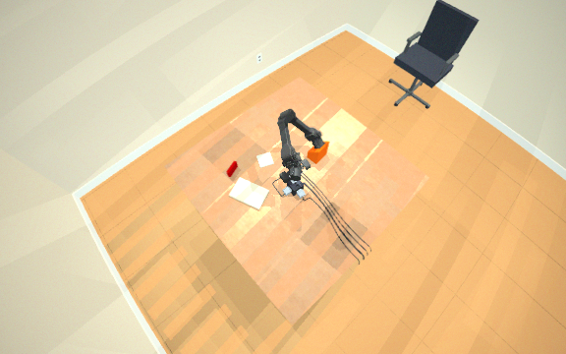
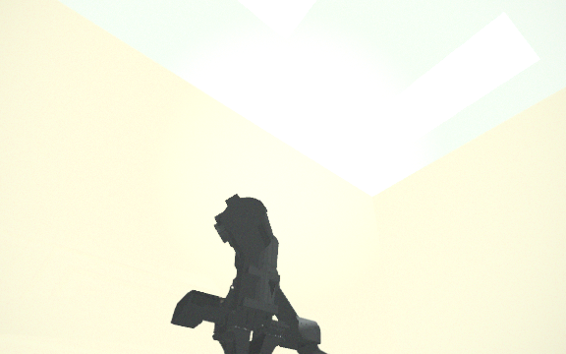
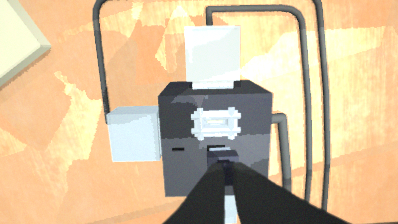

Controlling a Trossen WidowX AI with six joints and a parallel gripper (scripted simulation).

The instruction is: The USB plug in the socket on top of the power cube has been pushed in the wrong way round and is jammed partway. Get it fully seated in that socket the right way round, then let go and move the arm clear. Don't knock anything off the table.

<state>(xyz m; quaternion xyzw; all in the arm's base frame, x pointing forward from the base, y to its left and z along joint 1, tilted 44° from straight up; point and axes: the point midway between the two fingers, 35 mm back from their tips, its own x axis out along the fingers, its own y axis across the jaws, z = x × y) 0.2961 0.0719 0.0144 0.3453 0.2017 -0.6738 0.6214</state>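
My gripper tip is 60 mm above the USB socket. From my gripper tip the other things lie so: red block (370 mm to the right, 190 mm ahead, 100 mm below); USB plug (20 mm below).
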